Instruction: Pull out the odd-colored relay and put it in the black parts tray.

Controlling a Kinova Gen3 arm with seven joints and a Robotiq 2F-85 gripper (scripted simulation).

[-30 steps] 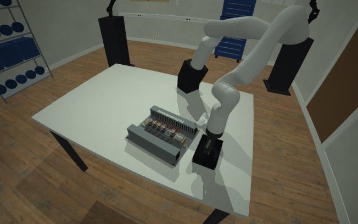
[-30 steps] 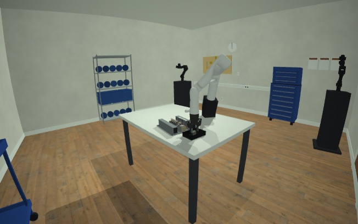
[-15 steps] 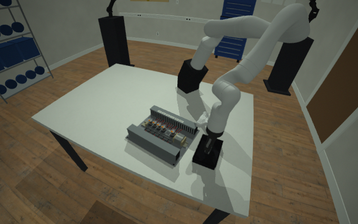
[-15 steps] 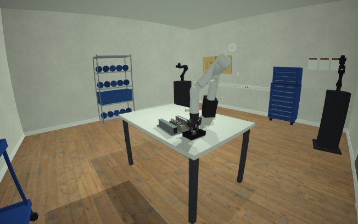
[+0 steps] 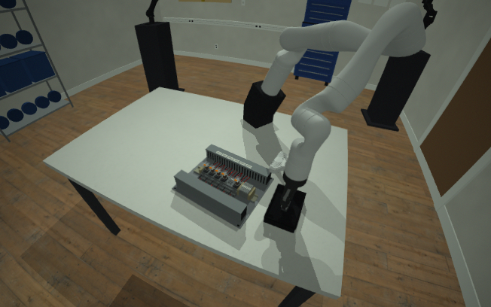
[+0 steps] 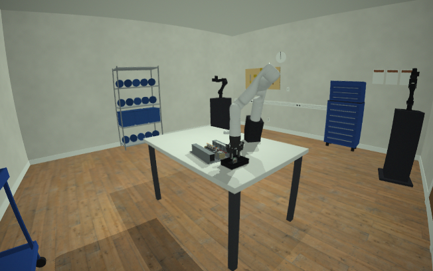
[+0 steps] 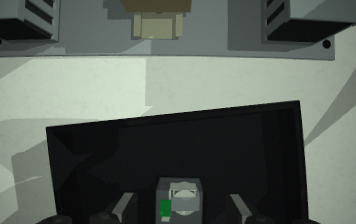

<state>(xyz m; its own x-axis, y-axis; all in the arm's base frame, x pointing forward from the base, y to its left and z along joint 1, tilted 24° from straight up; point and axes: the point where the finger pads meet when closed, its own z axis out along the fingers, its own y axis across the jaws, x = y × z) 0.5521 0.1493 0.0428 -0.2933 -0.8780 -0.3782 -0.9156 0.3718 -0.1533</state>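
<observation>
Now: the relay 4 cm below my hand. The rest, counted from my hand: grey relay panel 6 cm behind, 25 cm to the right, 3 cm below; black parts tray 5 cm below.
</observation>
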